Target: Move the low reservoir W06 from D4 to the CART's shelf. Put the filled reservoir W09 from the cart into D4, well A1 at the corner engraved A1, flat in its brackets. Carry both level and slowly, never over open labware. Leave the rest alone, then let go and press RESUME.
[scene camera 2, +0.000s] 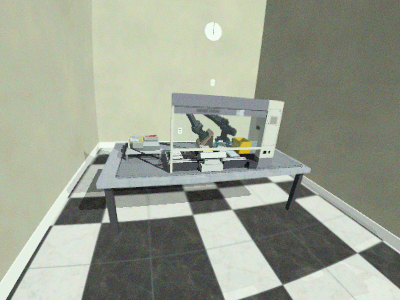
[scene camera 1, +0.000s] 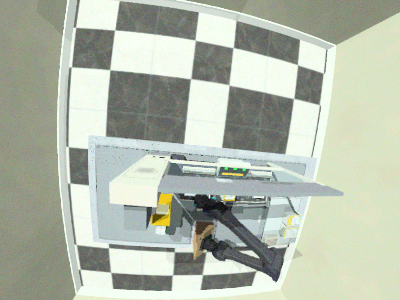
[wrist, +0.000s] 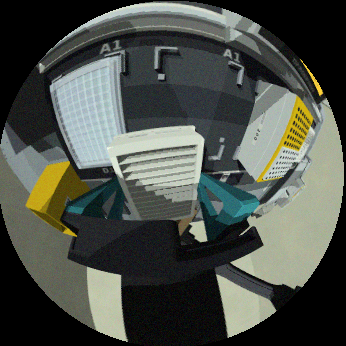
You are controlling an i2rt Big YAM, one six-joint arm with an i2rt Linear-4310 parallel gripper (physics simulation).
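Places are measured from the arm's base along level axes (x ahead, y left, z up), in millimetres.
Where they show: gripper, fingertip midpoint: (wrist: pixel 160 175); arm's base, origin of the base link: (scene camera 1: pixel 205 241).
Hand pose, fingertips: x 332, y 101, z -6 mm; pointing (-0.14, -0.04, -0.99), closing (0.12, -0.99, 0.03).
Observation:
Each offset is from my fingertips to the centre of the thing. "*": to the spot under its first point. Level surfaces: height alone.
My gripper (wrist: pixel 160 175) (scene camera 1: pixel 212 198) is shut on a white reservoir {dx -13, dy -2, dz +3 mm} (wrist: pixel 159 162) with slanted parallel channels. The teal fingers hold its two long sides. It looks roughly level above the dark deck {dz -34 mm} (wrist: pixel 187 95), in front of a bracketed slot between the clear plate and the tip box. Its W label cannot be read. The cart {dx -123, dy -699, dz -57 mm} (scene camera 2: pixel 145 151) stands at the left of scene camera 2, with labware {* dx -29, dy -693, dz +30 mm} (scene camera 2: pixel 143 141) on top. The same cart labware {dx -60, dy -757, dz +3 mm} (scene camera 1: pixel 291 220) shows at the right in scene camera 1. D4's contents and the RESUME button cannot be made out.
A clear well plate {dx +53, dy +89, dz -27 mm} (wrist: pixel 90 112) sits left on the deck. A yellow-topped tip box {dx +88, dy -157, dz -2 mm} (wrist: pixel 295 132) stands at right. A yellow bin {dx -142, dy +248, dz -22 mm} (wrist: pixel 52 192) (scene camera 1: pixel 162 210) (scene camera 2: pixel 242 145) stands beside the deck. The enclosure's grey panel {* dx +269, dy -41, dz +419 mm} (scene camera 1: pixel 250 186) overhangs it. A lit display (scene camera 1: pixel 233 171) is at the back.

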